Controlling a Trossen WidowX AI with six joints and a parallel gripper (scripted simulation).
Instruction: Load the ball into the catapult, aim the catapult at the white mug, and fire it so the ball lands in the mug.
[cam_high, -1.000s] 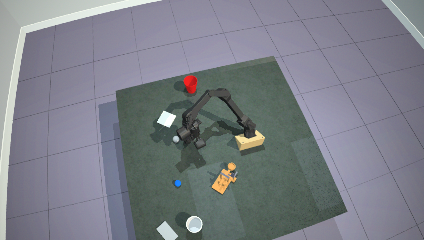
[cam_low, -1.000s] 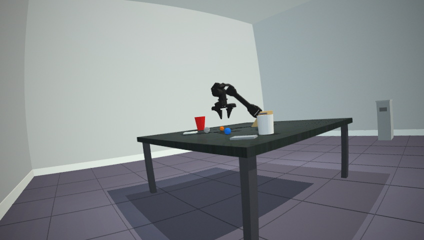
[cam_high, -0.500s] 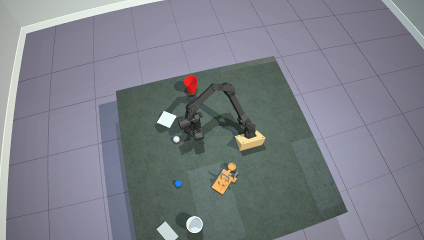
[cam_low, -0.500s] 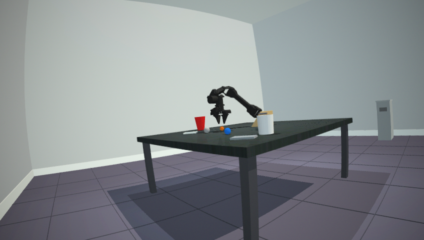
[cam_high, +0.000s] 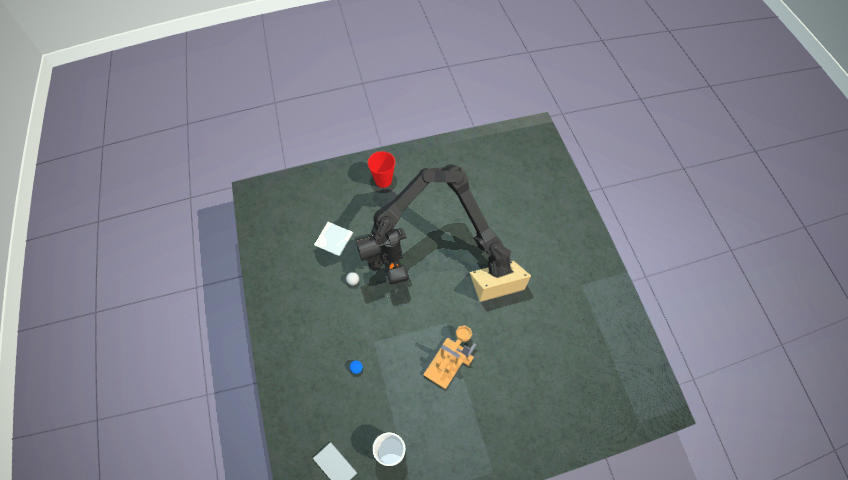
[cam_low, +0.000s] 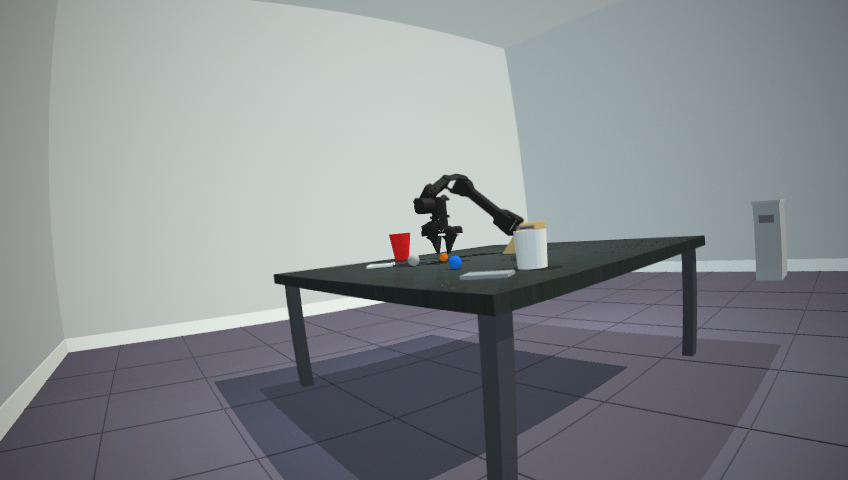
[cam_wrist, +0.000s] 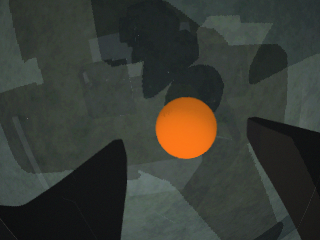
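My gripper tip is now 10 mm above the orange ball. Round my gripper tip: white tile: 190 mm to the right, 160 mm ahead, 20 mm below; then blue ball: 280 mm to the left, 230 mm ahead, 10 mm below; then grey ball: 140 mm ahead, 10 mm to the right, 10 mm below.
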